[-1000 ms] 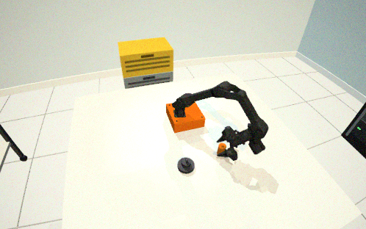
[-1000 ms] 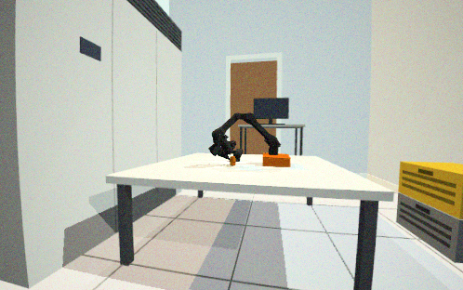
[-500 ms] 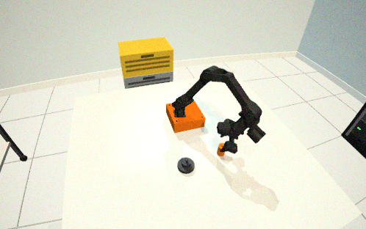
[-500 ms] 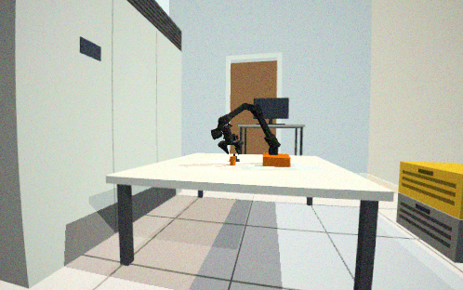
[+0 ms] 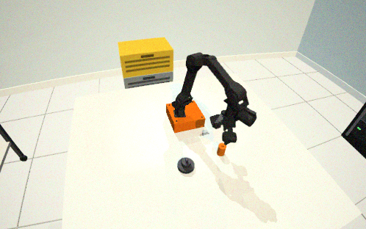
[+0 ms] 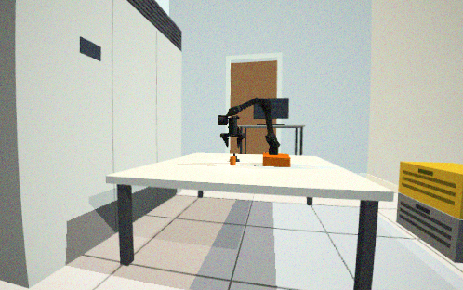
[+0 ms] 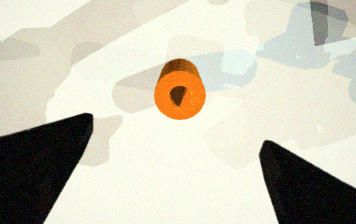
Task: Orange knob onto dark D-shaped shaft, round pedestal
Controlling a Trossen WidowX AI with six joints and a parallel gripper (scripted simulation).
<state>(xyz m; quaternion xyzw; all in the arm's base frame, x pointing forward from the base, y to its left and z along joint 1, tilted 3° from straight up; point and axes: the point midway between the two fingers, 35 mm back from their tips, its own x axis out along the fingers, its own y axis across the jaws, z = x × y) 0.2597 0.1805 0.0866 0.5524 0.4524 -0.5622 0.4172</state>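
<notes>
Right now the orange knob is 90 mm below my gripper tip. The rest, counted from my gripper tip: round pedestal: 190 mm to the right, 90 mm below, 60 mm ahead.
</notes>
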